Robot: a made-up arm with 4 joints. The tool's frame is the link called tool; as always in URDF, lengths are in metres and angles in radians.
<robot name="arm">
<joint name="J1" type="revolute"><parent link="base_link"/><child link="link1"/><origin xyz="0.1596 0.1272 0.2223" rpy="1.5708 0 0"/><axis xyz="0 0 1"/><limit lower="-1.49" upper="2.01" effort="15" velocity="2.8"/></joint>
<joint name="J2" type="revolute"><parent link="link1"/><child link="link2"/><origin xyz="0.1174 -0.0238 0.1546" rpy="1.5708 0 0"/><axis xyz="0 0 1"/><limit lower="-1.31" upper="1.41" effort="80" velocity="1.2"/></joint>
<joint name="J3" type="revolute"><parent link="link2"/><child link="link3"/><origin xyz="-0.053 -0.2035 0.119" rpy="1.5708 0 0"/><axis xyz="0 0 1"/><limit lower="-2.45" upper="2.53" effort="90" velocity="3.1"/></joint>
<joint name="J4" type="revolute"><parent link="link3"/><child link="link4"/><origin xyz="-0.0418 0.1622 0.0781" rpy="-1.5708 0 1.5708"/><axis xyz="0 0 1"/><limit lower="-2.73" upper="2.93" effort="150" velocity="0.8"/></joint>
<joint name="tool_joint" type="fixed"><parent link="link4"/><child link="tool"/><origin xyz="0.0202 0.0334 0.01" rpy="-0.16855 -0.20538 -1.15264"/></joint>
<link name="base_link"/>
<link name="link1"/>
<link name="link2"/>
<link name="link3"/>
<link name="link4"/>
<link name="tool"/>
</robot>
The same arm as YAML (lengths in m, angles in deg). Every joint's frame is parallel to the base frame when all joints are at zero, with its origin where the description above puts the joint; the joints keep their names.
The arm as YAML. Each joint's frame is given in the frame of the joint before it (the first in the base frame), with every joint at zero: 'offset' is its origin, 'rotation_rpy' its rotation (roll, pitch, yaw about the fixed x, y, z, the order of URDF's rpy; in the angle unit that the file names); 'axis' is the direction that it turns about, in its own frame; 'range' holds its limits. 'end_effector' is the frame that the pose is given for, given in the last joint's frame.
length_unit: m
angle_unit: deg
chain:
  - id: J1
    offset: [0.1596, 0.1272, 0.2223]
    rotation_rpy: [0.0, 0.0, 0.0]
    axis: [0.0, -1.0, 0.0]
    range: [-85.37, 115.16]
  - id: J2
    offset: [0.1174, -0.1546, -0.0238]
    rotation_rpy: [0.0, 0.0, 0.0]
    axis: [0.0, 0.0, -1.0]
    range: [-75.06, 80.79]
  - id: J3
    offset: [-0.053, 0.2035, -0.119]
    rotation_rpy: [0.0, 0.0, 0.0]
    axis: [0.0, 1.0, 0.0]
    range: [-140.37, 144.96]
  - id: J4
    offset: [-0.0418, 0.0781, -0.1622]
    rotation_rpy: [0.0, 0.0, 0.0]
    axis: [-1.0, 0.0, 0.0]
    range: [-156.42, 167.88]
end_effector:
  offset: [-0.01, -0.0334, -0.0202]
  rotation_rpy: [-94.48, 23.42, 102.84]

